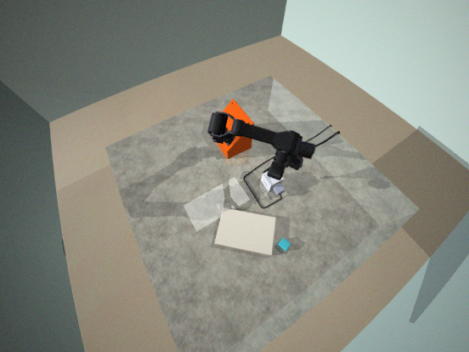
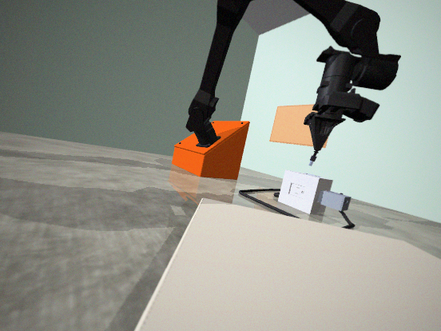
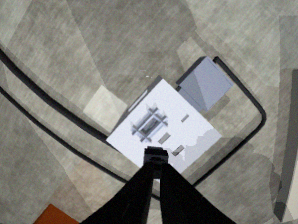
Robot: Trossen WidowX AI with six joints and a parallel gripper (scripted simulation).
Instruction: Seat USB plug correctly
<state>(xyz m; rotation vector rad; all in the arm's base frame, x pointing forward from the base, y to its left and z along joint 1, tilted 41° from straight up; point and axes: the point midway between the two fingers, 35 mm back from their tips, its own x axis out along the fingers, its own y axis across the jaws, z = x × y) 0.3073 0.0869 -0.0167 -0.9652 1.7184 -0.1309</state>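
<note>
Now: the USB plug 2 cm below my gripper tip. Also, from my gripper tip: teal cube (28 cm ahead, 16 cm to the right, 12 cm below); flat beige box (13 cm ahead, 27 cm to the right, 12 cm below).
</note>
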